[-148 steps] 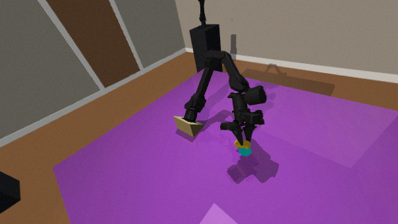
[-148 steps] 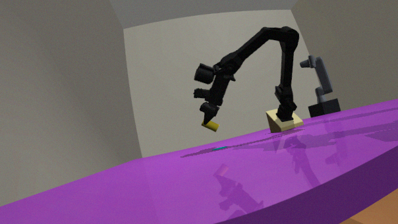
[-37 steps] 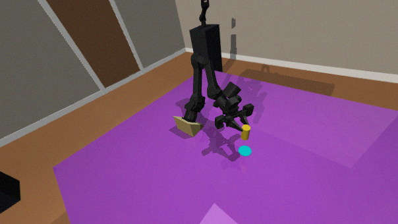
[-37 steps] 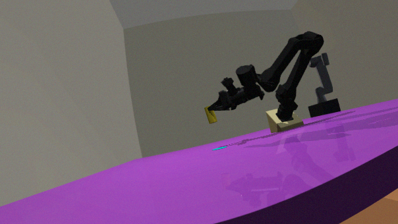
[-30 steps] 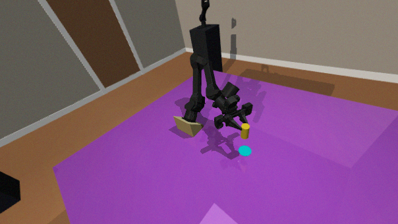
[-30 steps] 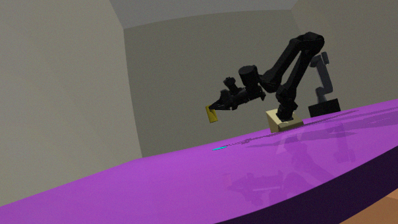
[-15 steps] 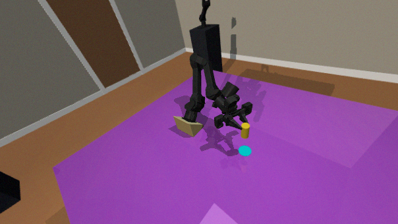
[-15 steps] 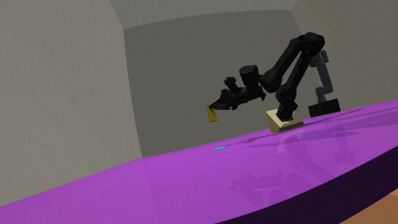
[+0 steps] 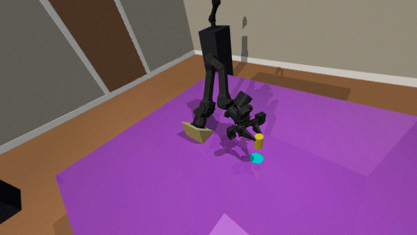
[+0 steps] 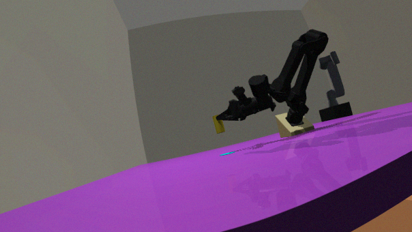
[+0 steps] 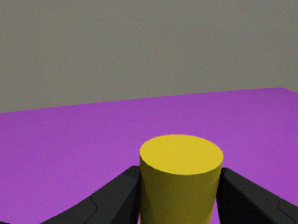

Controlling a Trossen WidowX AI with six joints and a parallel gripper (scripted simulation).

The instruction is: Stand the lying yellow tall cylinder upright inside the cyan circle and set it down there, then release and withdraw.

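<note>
Now: gripper tip 1 cm past the cyan circle and 14 cm above it. From my gripper tip the other things lie so: yellow cylinder 2 cm below.
</note>
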